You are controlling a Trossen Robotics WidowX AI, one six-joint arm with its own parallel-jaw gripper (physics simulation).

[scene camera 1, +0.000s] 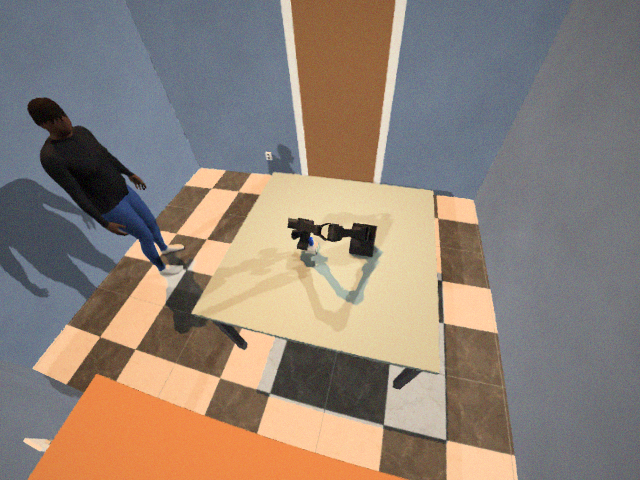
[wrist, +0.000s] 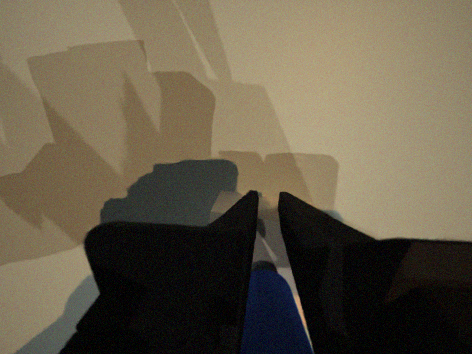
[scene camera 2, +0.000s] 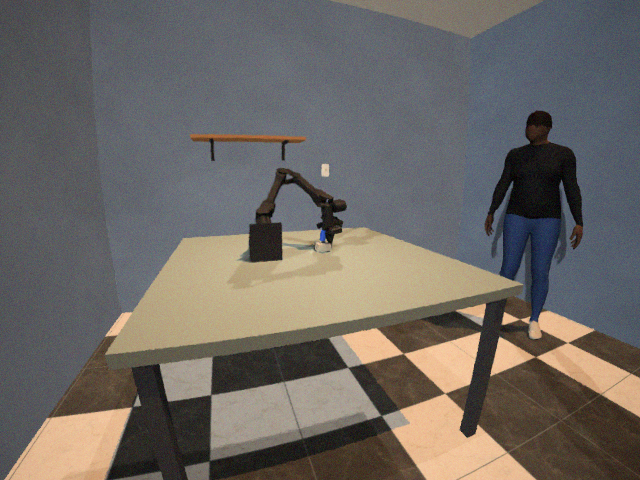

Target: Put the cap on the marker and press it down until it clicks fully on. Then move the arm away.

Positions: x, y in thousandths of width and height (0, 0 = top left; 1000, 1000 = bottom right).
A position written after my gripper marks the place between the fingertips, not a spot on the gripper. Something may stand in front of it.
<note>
In view: my gripper (wrist: 567, 561) and a pale block (wrist: 571, 696).
</note>
